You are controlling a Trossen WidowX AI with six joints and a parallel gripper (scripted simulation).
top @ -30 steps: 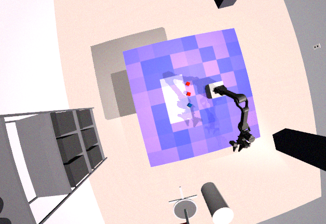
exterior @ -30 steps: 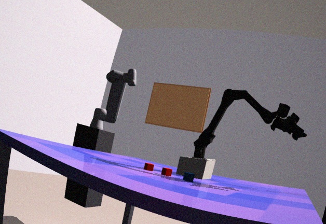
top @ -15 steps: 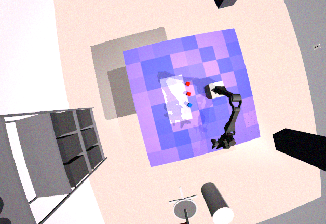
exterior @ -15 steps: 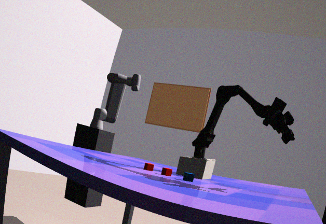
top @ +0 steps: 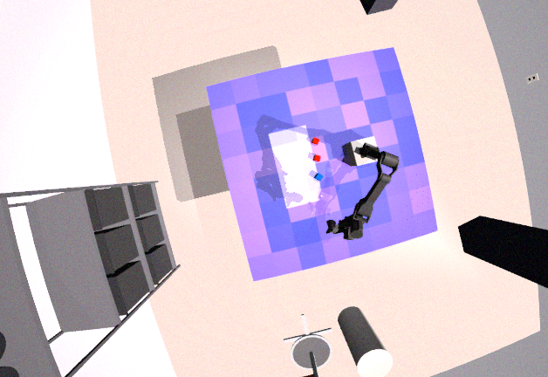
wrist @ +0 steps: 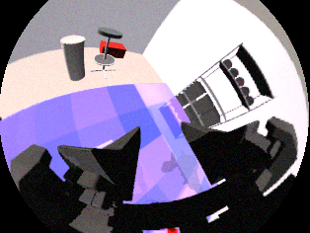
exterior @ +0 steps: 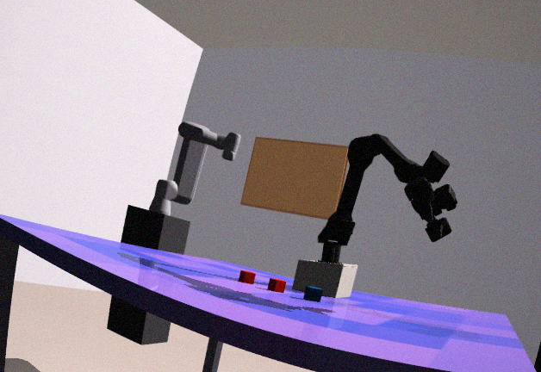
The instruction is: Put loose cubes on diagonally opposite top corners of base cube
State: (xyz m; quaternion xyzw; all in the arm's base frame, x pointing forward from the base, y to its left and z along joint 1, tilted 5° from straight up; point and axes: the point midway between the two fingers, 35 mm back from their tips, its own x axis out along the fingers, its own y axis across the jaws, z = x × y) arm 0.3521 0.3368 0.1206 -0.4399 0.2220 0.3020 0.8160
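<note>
Now: the blue cube 280 mm to the right of my gripper tip, 210 mm below it and 80 mm behind it.
</note>
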